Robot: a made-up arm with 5 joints.
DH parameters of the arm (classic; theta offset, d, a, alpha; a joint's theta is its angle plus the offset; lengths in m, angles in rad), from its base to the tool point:
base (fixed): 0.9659 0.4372 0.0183 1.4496
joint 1: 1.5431 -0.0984 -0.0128 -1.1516
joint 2: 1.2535 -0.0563 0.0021 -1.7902
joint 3: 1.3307 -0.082 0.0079 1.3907
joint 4: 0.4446 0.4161 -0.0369 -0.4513
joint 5: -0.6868 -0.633 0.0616 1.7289
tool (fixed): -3.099 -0.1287 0 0
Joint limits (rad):
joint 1: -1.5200..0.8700
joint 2: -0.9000..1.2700
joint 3: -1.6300..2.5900
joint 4: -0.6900..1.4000
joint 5: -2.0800..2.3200
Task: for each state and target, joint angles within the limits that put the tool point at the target. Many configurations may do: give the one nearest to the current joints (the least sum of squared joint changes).
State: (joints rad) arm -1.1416 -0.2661 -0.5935 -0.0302 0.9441
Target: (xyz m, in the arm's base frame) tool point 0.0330 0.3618 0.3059
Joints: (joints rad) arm -1.2363 0.1517 -0.8351 0.1902 0.4999
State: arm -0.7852 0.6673 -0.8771 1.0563 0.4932
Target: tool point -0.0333 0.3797 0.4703
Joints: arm -0.3659 0.4909 -0.6337 0.9409 0.7603
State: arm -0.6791 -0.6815 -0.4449 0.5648 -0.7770
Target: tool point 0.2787 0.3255 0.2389
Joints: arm -0.8952 -0.8089 -0.1235 0.5344 -1.4604
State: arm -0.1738 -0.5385 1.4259 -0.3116 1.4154
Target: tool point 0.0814 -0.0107 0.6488
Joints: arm -0.5696 -0.4104 1.5702 -0.2762 1.5541
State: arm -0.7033 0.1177 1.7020 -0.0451 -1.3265
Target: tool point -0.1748 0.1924 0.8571
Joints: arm -0.2842 0.6471 1.6742 -0.3752 -1.8370
